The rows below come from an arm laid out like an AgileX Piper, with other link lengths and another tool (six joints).
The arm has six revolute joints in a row. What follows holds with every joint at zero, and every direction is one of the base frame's.
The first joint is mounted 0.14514 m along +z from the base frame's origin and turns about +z.
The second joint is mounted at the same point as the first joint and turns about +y.
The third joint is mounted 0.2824 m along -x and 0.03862 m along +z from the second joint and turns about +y.
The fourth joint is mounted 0.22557 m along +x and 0.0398 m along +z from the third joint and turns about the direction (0.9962, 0, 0.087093).
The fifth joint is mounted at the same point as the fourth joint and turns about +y.
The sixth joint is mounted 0.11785 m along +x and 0.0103 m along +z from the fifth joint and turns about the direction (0.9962, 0, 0.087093).
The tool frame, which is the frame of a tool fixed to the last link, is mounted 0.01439 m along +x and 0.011 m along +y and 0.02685 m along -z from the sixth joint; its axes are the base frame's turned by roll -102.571, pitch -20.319 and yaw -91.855 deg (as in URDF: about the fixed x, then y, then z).
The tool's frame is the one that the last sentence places.
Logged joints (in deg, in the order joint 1, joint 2, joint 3, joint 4, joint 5, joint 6), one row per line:
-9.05 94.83 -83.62 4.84 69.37 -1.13
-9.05 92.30 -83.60 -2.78 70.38 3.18
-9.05 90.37 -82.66 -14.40 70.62 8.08
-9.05 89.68 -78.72 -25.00 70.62 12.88
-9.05 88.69 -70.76 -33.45 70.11 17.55
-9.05 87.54 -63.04 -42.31 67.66 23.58
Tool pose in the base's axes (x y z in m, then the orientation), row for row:
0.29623 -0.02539 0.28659 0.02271 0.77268 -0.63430 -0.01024
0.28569 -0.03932 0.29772 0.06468 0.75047 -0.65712 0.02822
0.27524 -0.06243 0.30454 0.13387 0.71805 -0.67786 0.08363
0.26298 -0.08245 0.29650 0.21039 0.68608 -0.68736 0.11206
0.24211 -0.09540 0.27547 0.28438 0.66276 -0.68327 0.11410
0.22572 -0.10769 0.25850 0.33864 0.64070 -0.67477 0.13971
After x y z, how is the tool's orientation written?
As a quaternion, w x y z.
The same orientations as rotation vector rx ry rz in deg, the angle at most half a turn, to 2 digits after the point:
137.11 -112.55 -1.82
129.79 -113.65 4.88
119.27 -112.60 13.89
109.28 -109.48 17.85
101.59 -104.74 17.49
95.61 -100.69 20.85

